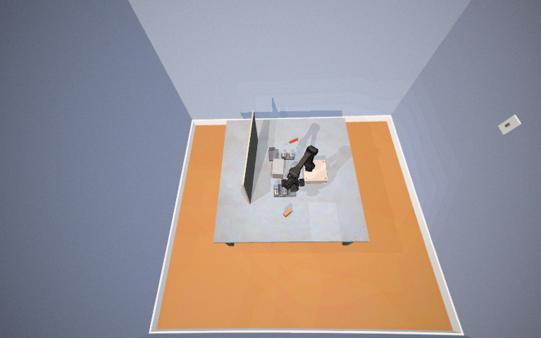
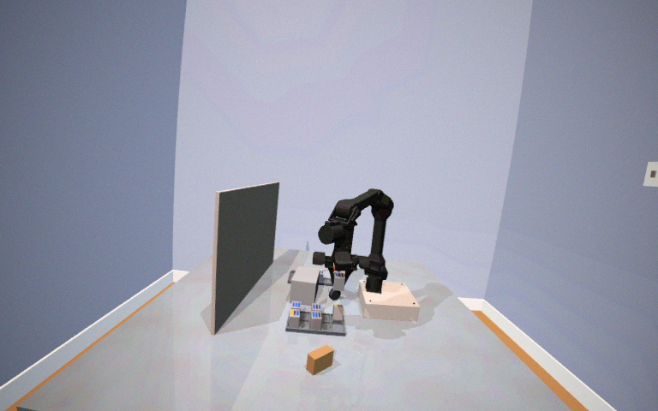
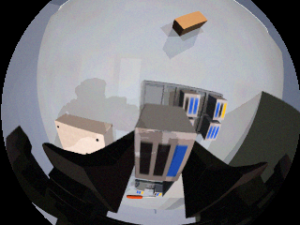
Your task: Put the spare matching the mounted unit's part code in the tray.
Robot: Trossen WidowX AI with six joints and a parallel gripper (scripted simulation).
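Right now my gripper tip is 230 mm short of the flat grey tray, 380 mm to the left of it and 170 mm above it. Round my gripper tip: orange block 10 mm ahead, 190 mm to the left, 150 mm below; then black cylinder 30 mm ahead, 230 mm to the right, 150 mm below; then grey spare 20 mm above.
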